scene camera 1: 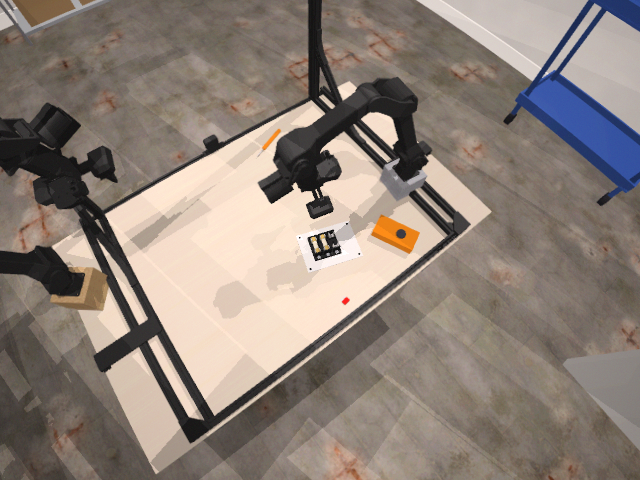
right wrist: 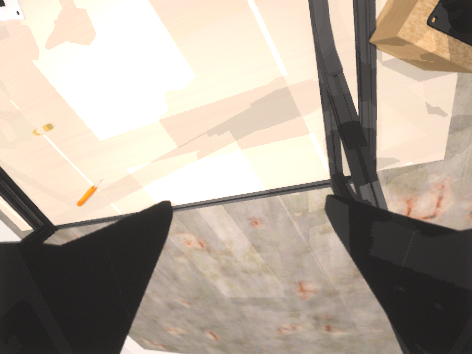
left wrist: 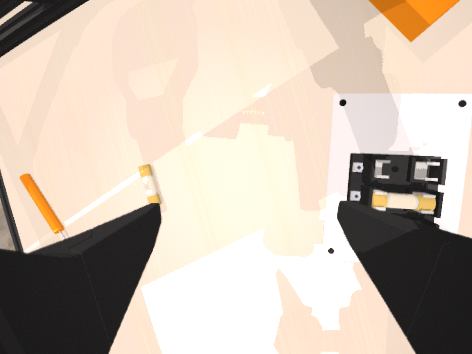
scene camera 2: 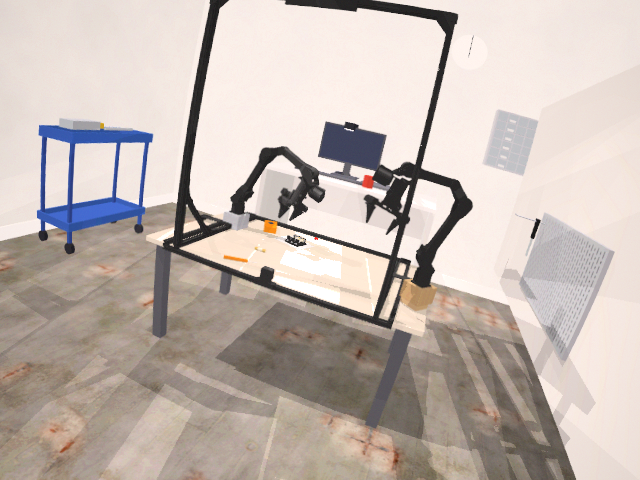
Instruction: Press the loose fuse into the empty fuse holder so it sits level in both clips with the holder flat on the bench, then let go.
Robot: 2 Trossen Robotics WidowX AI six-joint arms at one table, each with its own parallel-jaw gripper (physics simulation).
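Pixels of known places: left gripper, fingertip midpoint: (scene camera 1: pixel 314 189) (left wrist: pixel 250 210) (scene camera 2: pixel 284 219); right gripper, fingertip midpoint: (scene camera 1: pixel 100 188) (right wrist: pixel 249 204) (scene camera 2: pixel 376 228); left arm's base, link origin: (scene camera 1: pixel 405 170) (scene camera 2: pixel 237 212); right arm's base, link origin: (scene camera 1: pixel 71 284) (scene camera 2: pixel 420 283).
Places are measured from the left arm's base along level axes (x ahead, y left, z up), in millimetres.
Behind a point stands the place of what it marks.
Observation:
The loose fuse (scene camera 2: pixel 260 249) @[y -192, x 294, z -67 mm] (left wrist: pixel 149 184) @[y -184, x 289, z -64 mm] (right wrist: pixel 43 129) @[y -187, x 304, z -61 mm], white with gold caps, lies on the table; in scene camera 1 it does not show. The black fuse holder (scene camera 1: pixel 324 244) (scene camera 2: pixel 295 240) sits on a white plate (scene camera 1: pixel 351 250) @[y 123, x 273, z -75 mm] (left wrist: pixel 435 125) @[y 119, x 275, z -75 mm]. Two of its slots hold fuses; the empty slot (left wrist: pixel 395 169) @[y 75, x 310, z -65 mm] shows bare metal clips. My left gripper (scene camera 1: pixel 323 188) @[y -44, x 307, z 60 mm] (scene camera 2: pixel 286 217) @[y -44, x 307, z 60 mm] (left wrist: pixel 250 210) @[y -44, x 307, z 60 mm] is open and empty, above the table between loose fuse and holder. My right gripper (scene camera 2: pixel 377 227) @[y -227, x 792, z 193 mm] (right wrist: pixel 249 204) @[y -227, x 792, z 193 mm] is open and empty, raised far from both.
An orange block (scene camera 1: pixel 387 226) @[y 119, x 144, z -46 mm] (scene camera 2: pixel 269 226) @[y 101, x 152, z -47 mm] (left wrist: pixel 412 22) @[y 103, x 183, z -58 mm] stands beside the plate. An orange-handled screwdriver (scene camera 1: pixel 271 138) @[y -373, x 293, z -64 mm] (scene camera 2: pixel 235 258) @[y -380, x 294, z -66 mm] (left wrist: pixel 41 202) @[y -369, x 291, z -66 mm] (right wrist: pixel 87 195) @[y -368, x 306, z -64 mm] lies near the table edge beyond the fuse. A small red piece (scene camera 1: pixel 345 300) @[y 244, x 370, z -71 mm] (scene camera 2: pixel 316 238) @[y 242, x 373, z -70 mm] lies near the opposite edge. Black frame rails border the table.

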